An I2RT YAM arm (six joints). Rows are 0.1 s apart.
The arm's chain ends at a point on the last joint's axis. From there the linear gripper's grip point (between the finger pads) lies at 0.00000 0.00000 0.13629 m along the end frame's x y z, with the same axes.
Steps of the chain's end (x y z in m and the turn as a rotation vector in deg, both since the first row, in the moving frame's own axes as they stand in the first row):
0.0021, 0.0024, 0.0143, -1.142, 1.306, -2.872
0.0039, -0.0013, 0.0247, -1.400, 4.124, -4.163
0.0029, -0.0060, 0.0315, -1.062, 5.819, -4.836
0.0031, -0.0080, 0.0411, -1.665, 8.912, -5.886
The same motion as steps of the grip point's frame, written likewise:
0.0053, 0.0050, 0.0142, -1.142, 1.306, -2.872
0.0138, 0.0017, 0.0243, -1.400, 4.124, -4.163
0.0168, -0.0041, 0.0308, -1.062, 5.819, -4.836
0.0244, -0.0051, 0.0394, -1.665, 8.912, -5.886

